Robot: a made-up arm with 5 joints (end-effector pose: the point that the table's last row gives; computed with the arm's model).
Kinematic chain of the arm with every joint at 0, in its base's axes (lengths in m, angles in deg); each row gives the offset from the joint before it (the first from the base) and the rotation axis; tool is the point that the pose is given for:
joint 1: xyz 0 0 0.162 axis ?
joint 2: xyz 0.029 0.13 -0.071 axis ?
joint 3: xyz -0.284 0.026 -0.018 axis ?
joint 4: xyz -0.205 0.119 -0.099 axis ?
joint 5: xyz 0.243 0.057 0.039 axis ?
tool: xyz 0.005 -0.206 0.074
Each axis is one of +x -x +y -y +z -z.
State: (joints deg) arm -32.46 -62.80 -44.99 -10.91 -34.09
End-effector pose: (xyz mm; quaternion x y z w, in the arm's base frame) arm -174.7 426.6 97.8 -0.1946 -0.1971 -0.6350 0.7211
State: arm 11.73 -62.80 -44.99 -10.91 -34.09
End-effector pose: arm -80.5 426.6 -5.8 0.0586 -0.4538 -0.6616 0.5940
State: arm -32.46 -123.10 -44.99 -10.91 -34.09
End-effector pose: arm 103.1 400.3 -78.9 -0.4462 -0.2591 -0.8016 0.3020
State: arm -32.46 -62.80 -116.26 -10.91 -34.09
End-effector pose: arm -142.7 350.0 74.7 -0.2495 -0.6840 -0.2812 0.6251
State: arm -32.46 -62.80 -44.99 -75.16 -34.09
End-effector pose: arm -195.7 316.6 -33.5 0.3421 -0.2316 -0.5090 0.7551
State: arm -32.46 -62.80 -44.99 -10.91 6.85
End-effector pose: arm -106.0 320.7 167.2 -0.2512 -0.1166 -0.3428 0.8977
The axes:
joint 1: -y
joint 2: +z
joint 3: +y
joint 4: -x
joint 5: +z

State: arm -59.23 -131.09 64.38 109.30 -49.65
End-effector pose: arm 243.5 240.2 -268.1 -0.5233 0.8077 -0.2689 0.0370
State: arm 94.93 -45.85 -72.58 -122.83 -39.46
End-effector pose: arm 242.8 257.3 237.9 0.3780 -0.6863 0.5908 0.1924
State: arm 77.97 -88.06 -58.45 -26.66 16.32
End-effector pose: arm 32.6 308.6 147.6 0.0598 -0.8244 -0.4744 0.3029
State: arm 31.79 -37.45 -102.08 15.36 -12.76
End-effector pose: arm -126.8 359.0 -36.2 -0.1392 -0.8492 -0.4124 0.2990
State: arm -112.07 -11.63 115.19 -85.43 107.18
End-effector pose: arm -174.6 242.7 566.6 0.3243 0.5728 -0.6485 0.3825
